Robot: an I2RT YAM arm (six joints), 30 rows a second.
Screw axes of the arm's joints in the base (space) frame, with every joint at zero. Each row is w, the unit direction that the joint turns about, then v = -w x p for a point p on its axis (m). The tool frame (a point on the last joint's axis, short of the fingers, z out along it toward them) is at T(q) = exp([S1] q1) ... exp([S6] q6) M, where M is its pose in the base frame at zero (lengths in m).
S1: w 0 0 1 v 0.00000 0.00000 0.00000
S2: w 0 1 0 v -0.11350 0.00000 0.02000
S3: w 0 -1 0 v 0.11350 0.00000 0.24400
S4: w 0 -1 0 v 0.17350 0.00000 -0.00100
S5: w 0 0 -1 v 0.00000 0.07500 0.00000
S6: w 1 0 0 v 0.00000 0.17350 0.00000
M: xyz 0.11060 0.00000 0.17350 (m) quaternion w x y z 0.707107 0 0.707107 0
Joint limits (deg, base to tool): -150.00..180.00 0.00..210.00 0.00..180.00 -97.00..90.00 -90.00..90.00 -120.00..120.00
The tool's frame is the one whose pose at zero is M.
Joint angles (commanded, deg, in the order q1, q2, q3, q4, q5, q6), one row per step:
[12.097, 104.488, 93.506, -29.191, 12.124, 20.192]
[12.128, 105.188, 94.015, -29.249, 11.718, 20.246]
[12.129, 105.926, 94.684, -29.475, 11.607, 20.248]
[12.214, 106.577, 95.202, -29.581, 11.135, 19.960]
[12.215, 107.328, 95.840, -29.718, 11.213, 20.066]
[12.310, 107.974, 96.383, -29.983, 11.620, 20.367]
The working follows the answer.
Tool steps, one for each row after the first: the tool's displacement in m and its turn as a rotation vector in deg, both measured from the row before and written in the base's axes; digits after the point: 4 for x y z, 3 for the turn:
[0.0027, 0.0011, -0.0021, 0.246, 0.296, 0.306]
[0.0029, 0.0007, -0.0017, 0.010, 0.304, 0.084]
[0.0024, 0.0015, -0.0018, 0.031, 0.309, 0.627]
[0.0030, 0.0006, -0.0019, -0.022, 0.230, -0.126]
[0.0022, 0.0010, -0.0018, -0.112, 0.291, -0.405]

Tool pose at each row, in the base's axes (x y z in m, rotation vector in deg; rounded; the steps above come from the unrounded poses):
[0.4133, 0.0809, 0.3111, 15.451, 128.216, 3.501]
[0.4161, 0.0820, 0.3091, 15.267, 128.561, 3.905]
[0.4189, 0.0827, 0.3074, 15.205, 128.875, 3.925]
[0.4213, 0.0842, 0.3056, 14.544, 129.273, 4.256]
[0.4243, 0.0848, 0.3038, 14.695, 129.483, 4.139]
[0.4265, 0.0857, 0.3019, 15.119, 129.712, 3.765]

